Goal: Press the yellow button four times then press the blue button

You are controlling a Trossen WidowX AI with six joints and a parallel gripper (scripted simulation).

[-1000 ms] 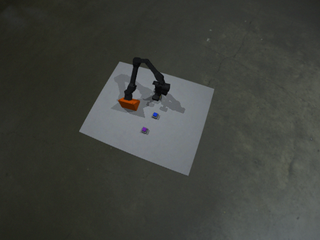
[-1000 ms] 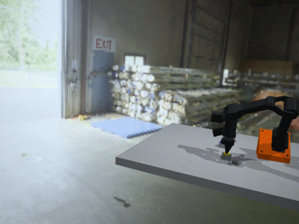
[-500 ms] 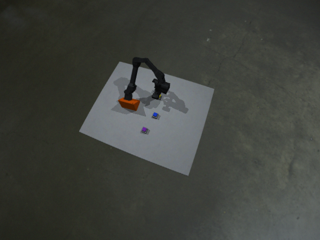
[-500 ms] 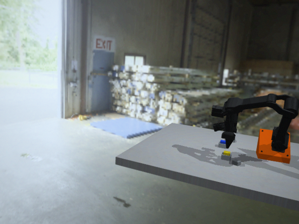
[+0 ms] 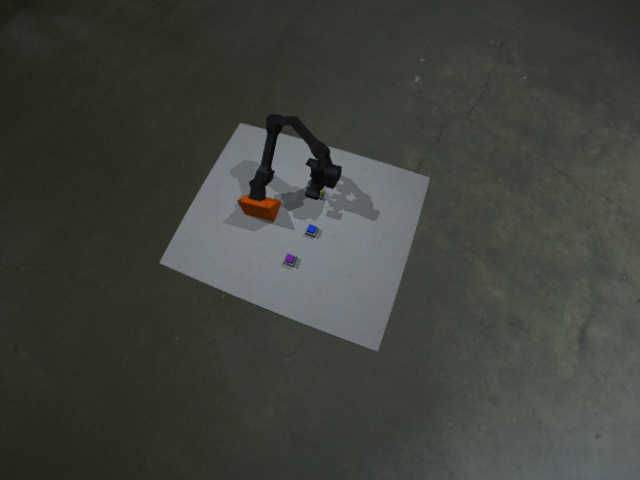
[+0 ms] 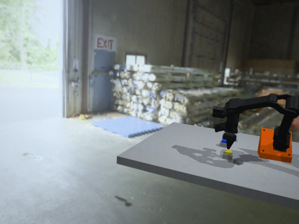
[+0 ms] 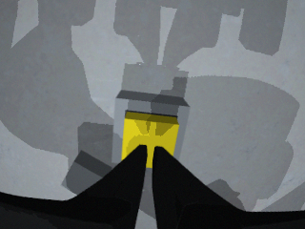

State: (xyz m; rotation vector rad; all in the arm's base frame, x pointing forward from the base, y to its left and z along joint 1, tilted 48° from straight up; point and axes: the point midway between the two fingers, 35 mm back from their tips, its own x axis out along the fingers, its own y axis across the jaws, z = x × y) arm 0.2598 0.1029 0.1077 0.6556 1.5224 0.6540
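Right now my gripper tip is 20 mm above the yellow button. From my gripper tip the other things lie so: small grey block 60 mm behind, 50 mm to the left, 40 mm below; blue button 30 mm ahead, 200 mm to the right, 20 mm below; purple button 10 mm behind, 360 mm to the right, 20 mm below.
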